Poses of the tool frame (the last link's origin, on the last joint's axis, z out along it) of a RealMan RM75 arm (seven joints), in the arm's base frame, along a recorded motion.
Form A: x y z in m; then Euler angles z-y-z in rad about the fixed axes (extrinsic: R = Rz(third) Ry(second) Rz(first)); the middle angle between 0 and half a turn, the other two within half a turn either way.
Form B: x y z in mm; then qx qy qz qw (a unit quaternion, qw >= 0). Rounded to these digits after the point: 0 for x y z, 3 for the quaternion.
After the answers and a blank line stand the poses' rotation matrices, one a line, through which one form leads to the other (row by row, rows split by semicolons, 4 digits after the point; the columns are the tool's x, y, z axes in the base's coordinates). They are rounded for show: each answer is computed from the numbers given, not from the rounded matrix.
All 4 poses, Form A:
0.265 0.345 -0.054 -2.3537 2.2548 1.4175
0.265 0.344 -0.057 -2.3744 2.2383 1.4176
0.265 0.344 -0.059 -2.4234 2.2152 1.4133
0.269 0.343 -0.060 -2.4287 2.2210 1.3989
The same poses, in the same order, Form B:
265 345 -54 -0.859 -0.280 -0.194 0.383
265 344 -57 -0.853 -0.287 -0.201 0.387
265 344 -59 -0.841 -0.305 -0.216 0.391
269 343 -60 -0.844 -0.301 -0.219 0.387

0.7686 0.6287 0.1183; 0.3322 -0.5504 0.7660; 0.5467 -0.5494 -0.6319
0.7540 0.6459 0.1198; 0.3345 -0.5345 0.7762; 0.5654 -0.5451 -0.6190
0.7208 0.6817 0.1254; 0.3435 -0.5085 0.7896; 0.6020 -0.5261 -0.6007
0.7227 0.6776 0.1361; 0.3393 -0.5195 0.7842; 0.6021 -0.5206 -0.6053

